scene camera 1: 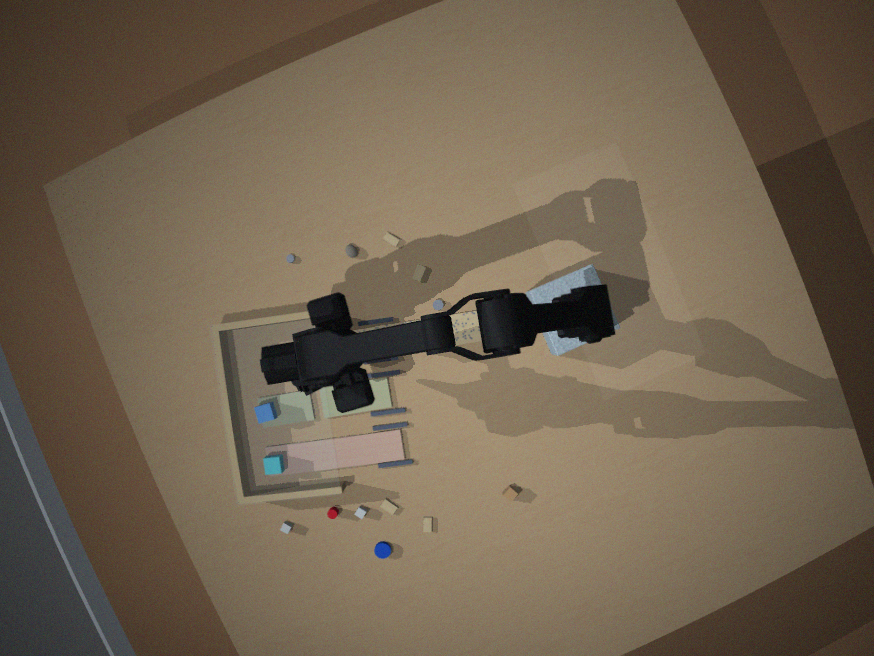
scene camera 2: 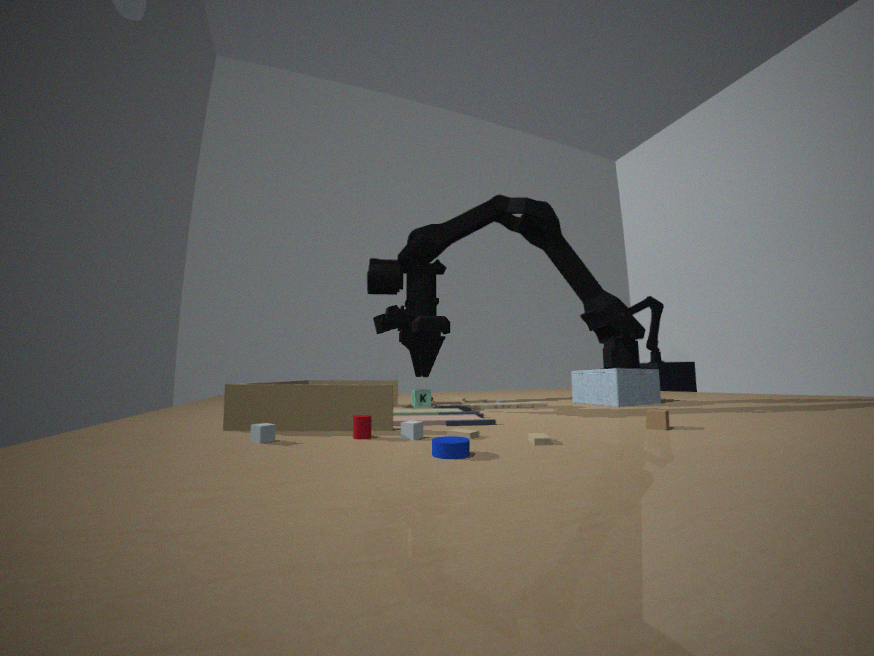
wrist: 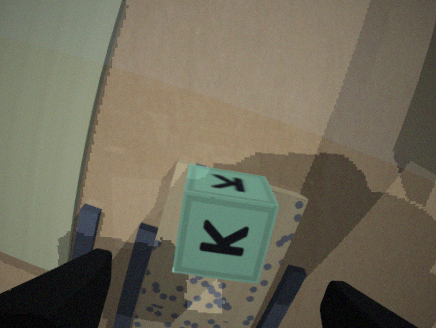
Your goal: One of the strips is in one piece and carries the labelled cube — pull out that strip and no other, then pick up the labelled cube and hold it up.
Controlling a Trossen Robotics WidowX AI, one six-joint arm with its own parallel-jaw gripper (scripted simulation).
Path:
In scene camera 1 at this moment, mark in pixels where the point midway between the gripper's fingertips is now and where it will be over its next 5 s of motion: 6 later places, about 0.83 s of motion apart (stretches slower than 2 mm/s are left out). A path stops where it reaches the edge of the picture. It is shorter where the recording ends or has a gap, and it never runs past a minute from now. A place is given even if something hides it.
My gripper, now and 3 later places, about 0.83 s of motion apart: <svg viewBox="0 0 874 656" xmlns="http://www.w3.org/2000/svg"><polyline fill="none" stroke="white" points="347,351 347,350 368,348 409,341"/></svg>

